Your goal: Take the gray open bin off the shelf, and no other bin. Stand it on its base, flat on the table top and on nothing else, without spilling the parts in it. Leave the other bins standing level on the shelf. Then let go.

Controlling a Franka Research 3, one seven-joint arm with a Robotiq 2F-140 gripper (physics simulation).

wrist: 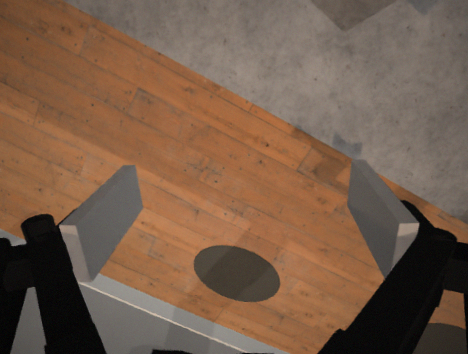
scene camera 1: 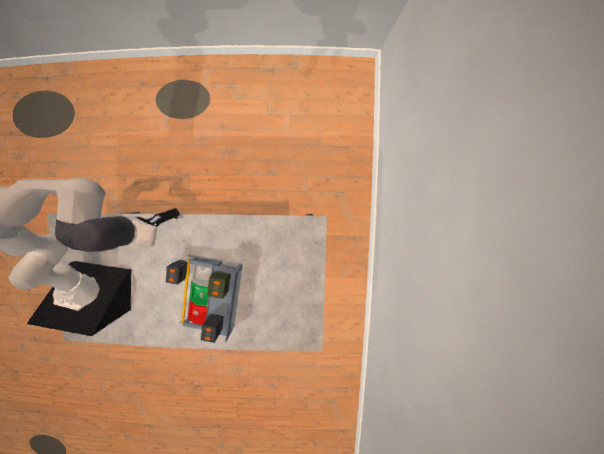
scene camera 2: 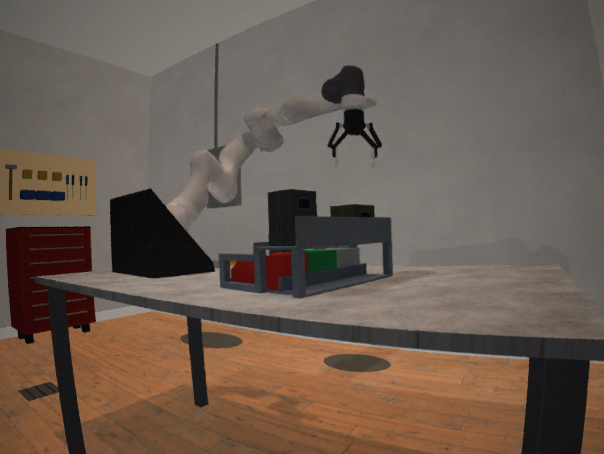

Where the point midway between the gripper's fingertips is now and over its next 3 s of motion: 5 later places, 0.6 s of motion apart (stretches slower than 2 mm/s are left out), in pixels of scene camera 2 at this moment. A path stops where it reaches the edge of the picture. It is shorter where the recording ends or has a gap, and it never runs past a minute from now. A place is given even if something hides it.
The gripper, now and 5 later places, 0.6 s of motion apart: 355,166; 365,150; 364,143; 364,140; 354,139; 333,157
